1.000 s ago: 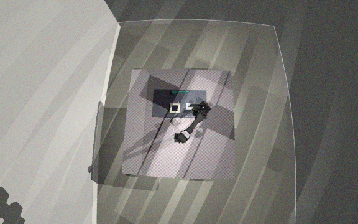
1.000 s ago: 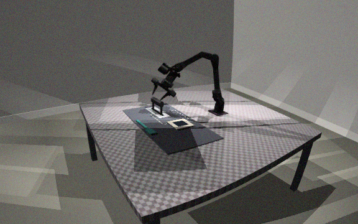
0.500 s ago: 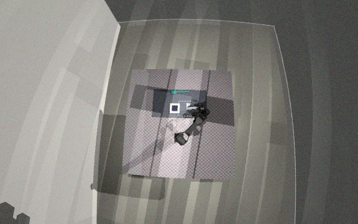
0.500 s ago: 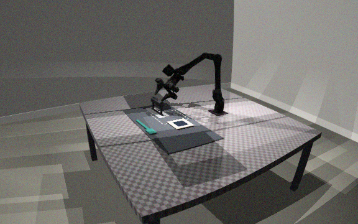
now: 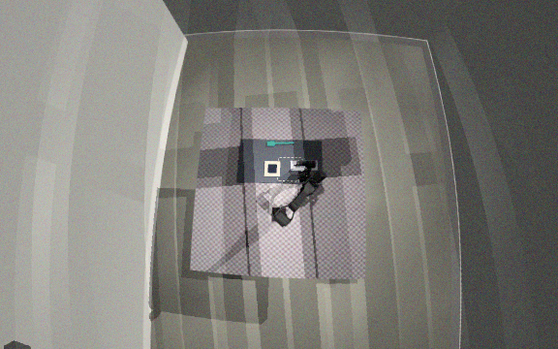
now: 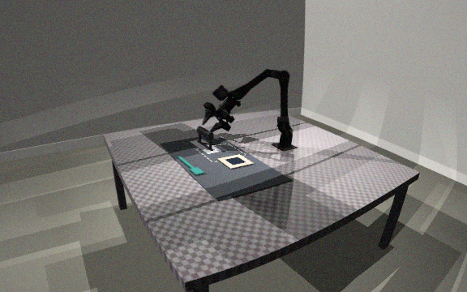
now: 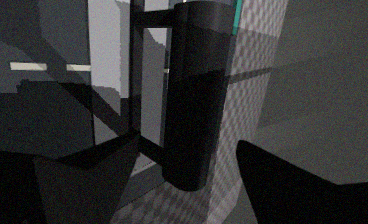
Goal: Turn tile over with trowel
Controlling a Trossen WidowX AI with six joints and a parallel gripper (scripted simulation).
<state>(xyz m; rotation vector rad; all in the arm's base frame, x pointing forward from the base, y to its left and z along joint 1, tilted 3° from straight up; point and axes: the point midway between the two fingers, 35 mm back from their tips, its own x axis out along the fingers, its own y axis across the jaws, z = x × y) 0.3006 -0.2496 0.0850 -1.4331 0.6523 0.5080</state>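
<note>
My gripper tip is now 190 mm to the right of the dark mat, 100 mm above it and 70 mm short of it. Also, from my gripper tip: slim teal tool (210 mm ahead, 190 mm to the left, 80 mm below); then tile (260 mm to the left, 80 mm below, 20 mm ahead).
</note>
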